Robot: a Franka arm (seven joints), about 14 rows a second.
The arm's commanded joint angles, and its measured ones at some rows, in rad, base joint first. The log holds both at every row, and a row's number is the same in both.
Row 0, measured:
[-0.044, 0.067, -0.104, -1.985, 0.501, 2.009, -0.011]
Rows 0 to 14, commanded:
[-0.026, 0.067, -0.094, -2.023, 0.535, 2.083, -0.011]
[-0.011, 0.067, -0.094, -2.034, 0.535, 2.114, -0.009]
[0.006, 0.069, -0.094, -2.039, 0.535, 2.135, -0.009]
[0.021, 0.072, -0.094, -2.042, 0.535, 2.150, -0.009]
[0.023, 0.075, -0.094, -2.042, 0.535, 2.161, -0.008]
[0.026, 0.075, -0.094, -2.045, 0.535, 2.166, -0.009]
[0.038, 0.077, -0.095, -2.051, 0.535, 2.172, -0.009]
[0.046, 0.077, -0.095, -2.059, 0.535, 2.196, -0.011]
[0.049, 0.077, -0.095, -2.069, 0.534, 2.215, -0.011]
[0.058, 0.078, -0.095, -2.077, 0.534, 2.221, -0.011]
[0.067, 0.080, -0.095, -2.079, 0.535, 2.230, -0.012]
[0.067, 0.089, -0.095, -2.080, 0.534, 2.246, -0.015]
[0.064, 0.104, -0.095, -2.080, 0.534, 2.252, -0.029]
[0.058, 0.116, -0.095, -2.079, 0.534, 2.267, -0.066]
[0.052, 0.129, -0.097, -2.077, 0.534, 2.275, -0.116]
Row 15, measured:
[0.057, 0.105, -0.092, -2.067, 0.516, 2.233, -0.039]
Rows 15 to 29, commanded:
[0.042, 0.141, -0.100, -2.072, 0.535, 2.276, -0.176]
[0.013, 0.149, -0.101, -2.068, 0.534, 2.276, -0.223]
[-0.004, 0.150, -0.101, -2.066, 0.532, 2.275, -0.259]
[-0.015, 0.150, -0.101, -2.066, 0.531, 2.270, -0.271]
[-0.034, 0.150, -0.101, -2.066, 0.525, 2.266, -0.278]
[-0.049, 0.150, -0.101, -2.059, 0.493, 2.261, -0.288]
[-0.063, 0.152, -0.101, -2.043, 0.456, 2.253, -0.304]
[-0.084, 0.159, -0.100, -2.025, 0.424, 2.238, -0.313]
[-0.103, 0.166, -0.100, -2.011, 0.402, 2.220, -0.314]
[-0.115, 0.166, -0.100, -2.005, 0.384, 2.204, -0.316]
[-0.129, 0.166, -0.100, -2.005, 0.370, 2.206, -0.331]
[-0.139, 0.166, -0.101, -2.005, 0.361, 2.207, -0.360]
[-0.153, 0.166, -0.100, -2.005, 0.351, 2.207, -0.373]
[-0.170, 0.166, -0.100, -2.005, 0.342, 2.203, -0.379]
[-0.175, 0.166, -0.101, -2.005, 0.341, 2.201, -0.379]
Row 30, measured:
[-0.135, 0.149, -0.107, -2.029, 0.369, 2.227, -0.355]
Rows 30 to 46, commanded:
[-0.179, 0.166, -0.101, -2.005, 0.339, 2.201, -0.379]
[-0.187, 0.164, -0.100, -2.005, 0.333, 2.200, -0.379]
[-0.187, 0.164, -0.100, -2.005, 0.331, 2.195, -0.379]
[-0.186, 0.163, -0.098, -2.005, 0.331, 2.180, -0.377]
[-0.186, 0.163, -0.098, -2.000, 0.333, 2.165, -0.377]
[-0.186, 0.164, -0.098, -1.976, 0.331, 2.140, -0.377]
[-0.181, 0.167, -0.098, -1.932, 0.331, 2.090, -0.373]
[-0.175, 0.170, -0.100, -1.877, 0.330, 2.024, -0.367]
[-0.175, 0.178, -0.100, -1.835, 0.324, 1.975, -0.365]
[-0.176, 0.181, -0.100, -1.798, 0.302, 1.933, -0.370]
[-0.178, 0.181, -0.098, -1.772, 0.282, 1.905, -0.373]
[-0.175, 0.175, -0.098, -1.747, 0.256, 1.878, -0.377]
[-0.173, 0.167, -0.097, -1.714, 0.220, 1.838, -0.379]
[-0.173, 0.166, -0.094, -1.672, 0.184, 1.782, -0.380]
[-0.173, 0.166, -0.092, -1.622, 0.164, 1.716, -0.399]
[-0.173, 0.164, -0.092, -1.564, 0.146, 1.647, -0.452]
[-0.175, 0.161, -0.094, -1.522, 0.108, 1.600, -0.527]
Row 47, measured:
[-0.164, 0.151, -0.101, -1.629, 0.162, 1.711, -0.432]
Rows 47 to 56, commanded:
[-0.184, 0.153, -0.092, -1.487, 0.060, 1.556, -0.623]
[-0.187, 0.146, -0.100, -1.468, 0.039, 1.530, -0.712]
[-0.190, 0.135, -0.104, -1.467, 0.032, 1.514, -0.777]
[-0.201, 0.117, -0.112, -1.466, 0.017, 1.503, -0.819]
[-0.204, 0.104, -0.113, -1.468, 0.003, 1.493, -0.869]
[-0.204, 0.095, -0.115, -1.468, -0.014, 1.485, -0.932]
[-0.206, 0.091, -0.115, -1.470, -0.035, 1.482, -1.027]
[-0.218, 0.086, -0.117, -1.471, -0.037, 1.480, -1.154]
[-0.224, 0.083, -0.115, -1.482, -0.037, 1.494, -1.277]
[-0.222, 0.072, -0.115, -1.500, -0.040, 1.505, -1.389]
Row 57, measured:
[-0.207, 0.094, -0.127, -1.472, -0.023, 1.505, -1.194]
